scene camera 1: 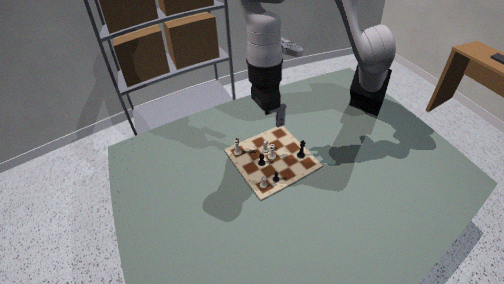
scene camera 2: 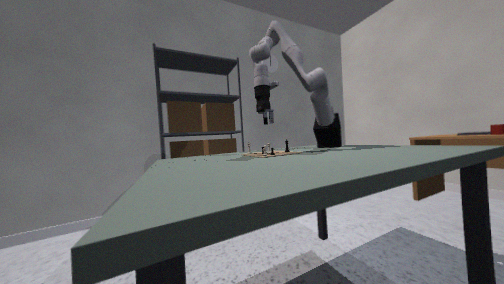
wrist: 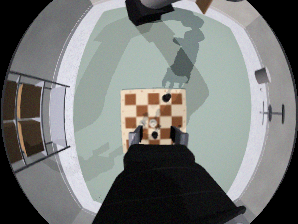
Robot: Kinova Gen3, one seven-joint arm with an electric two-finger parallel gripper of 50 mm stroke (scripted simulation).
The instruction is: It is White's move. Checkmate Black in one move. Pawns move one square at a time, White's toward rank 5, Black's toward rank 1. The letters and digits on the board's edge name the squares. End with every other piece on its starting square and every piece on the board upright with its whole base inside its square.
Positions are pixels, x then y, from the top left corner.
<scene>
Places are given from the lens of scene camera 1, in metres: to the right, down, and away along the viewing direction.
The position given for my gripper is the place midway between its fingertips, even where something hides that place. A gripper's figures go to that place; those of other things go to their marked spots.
my gripper [scene camera 1: 274,119]: 0.06, -0.06, 0.65
chessboard [scene camera 1: 291,169]: 0.12, 0.08, 0.72
</scene>
